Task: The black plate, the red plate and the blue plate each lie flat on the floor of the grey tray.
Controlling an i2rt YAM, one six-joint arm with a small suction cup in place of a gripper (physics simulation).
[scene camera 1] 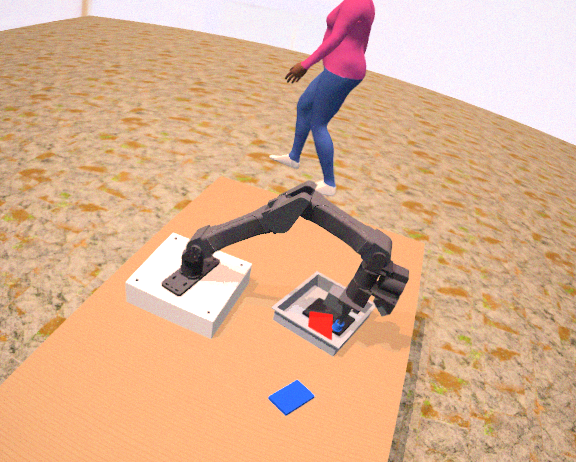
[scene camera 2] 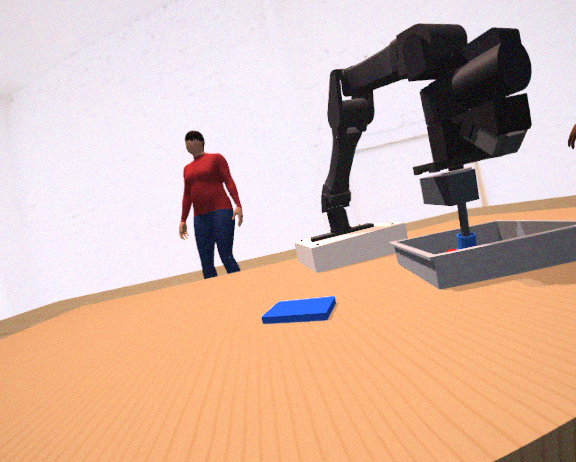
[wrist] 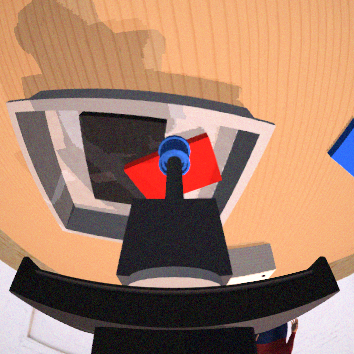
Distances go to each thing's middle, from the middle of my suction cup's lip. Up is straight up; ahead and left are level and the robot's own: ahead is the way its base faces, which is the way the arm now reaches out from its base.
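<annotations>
With the blue plate [scene camera 2: 314, 309] as the reference, my suction cup is 270 mm to the left of it, 10 mm short of it and 40 mm above it. The red plate [wrist: 203, 170] is 50 mm behind my suction cup and 30 mm below it. And the grey tray [scene camera 2: 504, 247] is 50 mm to the left of my suction cup, 60 mm behind it and 20 mm below it.
</annotations>
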